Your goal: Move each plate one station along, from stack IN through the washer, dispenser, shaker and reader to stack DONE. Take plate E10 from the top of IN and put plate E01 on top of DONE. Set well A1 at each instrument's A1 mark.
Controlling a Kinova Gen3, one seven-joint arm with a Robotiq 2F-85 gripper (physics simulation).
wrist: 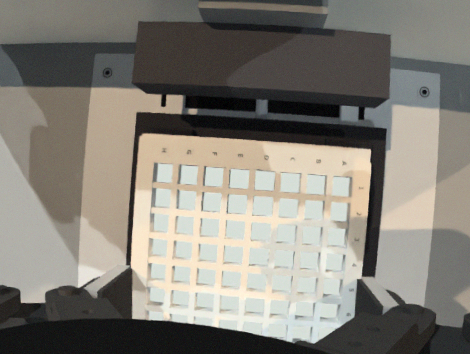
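Observation:
A cream multiwell plate [250, 192] fills the lower middle of the wrist view. Its row letters run from H at the left to A at the right along its far edge, and well A1 [341, 186] is at its far right corner. No plate number can be read. My gripper [243, 298] is shut on this plate, one finger at each long side. The plate hangs a little above a dark rectangular nest [260, 127], whose rim shows beyond the far edge and both sides. The near end of the plate is hidden by the gripper body. No A1 mark of the instrument can be made out.
A dark brown block [260, 62] stands right behind the nest, across its full width. A grey part [262, 17] shows behind it at the top. The nest sits on a pale base plate [410, 175] with a screw at each far corner. Which station this is cannot be told.

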